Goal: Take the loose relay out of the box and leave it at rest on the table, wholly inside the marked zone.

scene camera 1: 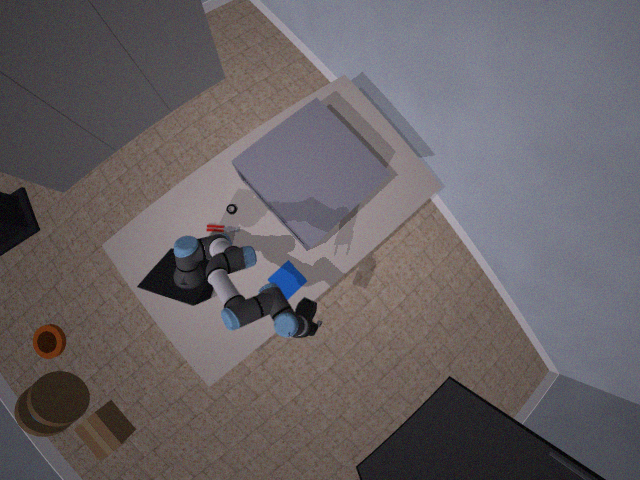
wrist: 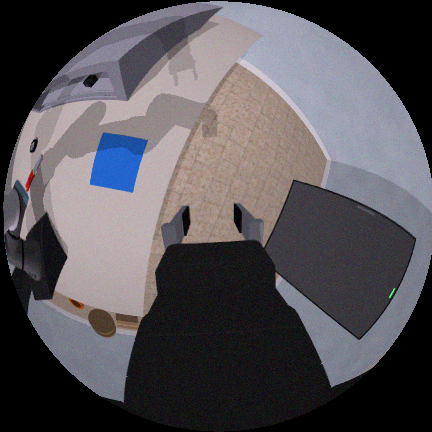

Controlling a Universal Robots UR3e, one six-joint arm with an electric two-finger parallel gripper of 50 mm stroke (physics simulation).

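Frame: origin at the arm's base, x ahead, y left, z up, level; metres.
Where they show: gripper, between the fingertips: [scene camera 1: 314,320] [wrist: 211,213]; arm's base, origin of its link: [scene camera 1: 189,277].
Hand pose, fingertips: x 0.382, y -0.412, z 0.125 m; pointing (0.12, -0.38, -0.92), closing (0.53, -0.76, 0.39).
Note:
Each offset is from my fingertips to the centre of the thing. "pt": to the spot under its first point. Level surfaces: height alone.
The grey box {dx +0.334, dy +0.555, dz -0.142 m} [scene camera 1: 310,155] [wrist: 142,60] stands on the table {dz -0.243 m} [scene camera 1: 170,196] [wrist: 100,235], its open front showing in the wrist view. A small black block [wrist: 90,80], which looks like the relay, shows inside that opening; the box's top hides it in the scene view. The marked zone, a blue square {pt dx -0.016, dy +0.181, dz -0.242 m} [scene camera 1: 287,279] [wrist: 119,162], lies flat on the table, partly under shadow. My gripper [scene camera 1: 318,324] [wrist: 211,213] is open with nothing between its fingers. It is out past the table's long edge, above the floor, to the side of the blue square and well away from the box.
A black ring {dx -0.082, dy +0.621, dz -0.234 m} [scene camera 1: 231,208] [wrist: 33,145] and a red-handled tool {dx -0.167, dy +0.557, dz -0.238 m} [scene camera 1: 215,227] [wrist: 30,180] lie on the table between the arm's base and the box. A large dark cabinet [scene camera 1: 480,434] [wrist: 345,250] stands on the floor beyond the gripper. A wall runs behind the box.

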